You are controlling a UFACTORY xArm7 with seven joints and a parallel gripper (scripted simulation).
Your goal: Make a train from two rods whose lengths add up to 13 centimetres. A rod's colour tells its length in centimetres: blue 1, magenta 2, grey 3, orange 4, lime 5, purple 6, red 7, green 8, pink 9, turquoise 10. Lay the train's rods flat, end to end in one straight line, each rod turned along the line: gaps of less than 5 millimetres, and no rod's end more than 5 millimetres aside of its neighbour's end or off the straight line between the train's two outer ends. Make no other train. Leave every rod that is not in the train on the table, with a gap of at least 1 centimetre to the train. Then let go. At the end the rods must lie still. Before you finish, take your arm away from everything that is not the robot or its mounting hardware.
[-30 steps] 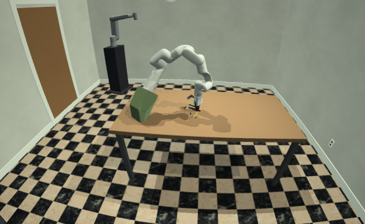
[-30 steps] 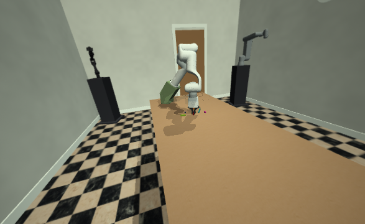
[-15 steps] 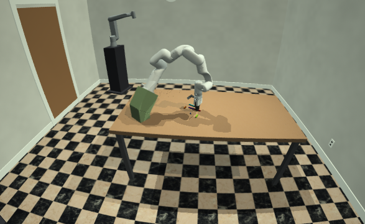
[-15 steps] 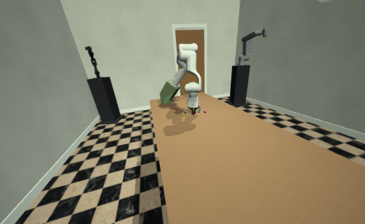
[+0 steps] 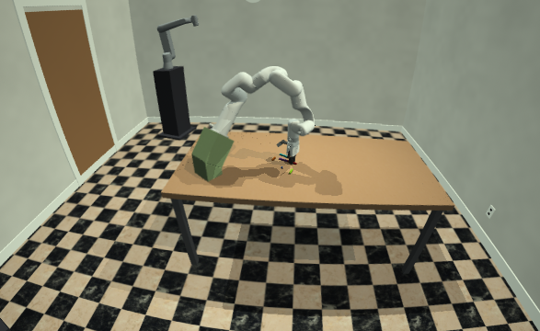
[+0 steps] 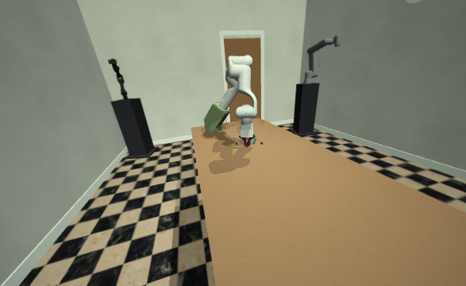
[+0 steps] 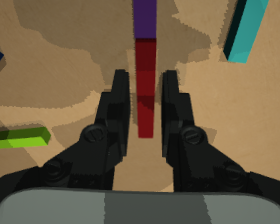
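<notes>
The red rod lies 2 cm below my hand. Also, from my hand: small blue rod: 8 cm to the right, 4 cm behind, 2 cm below; purple rod: 7 cm behind, 2 cm below, 1 cm to the left; turquoise rod: 6 cm to the left, 6 cm behind, 2 cm below.
</notes>
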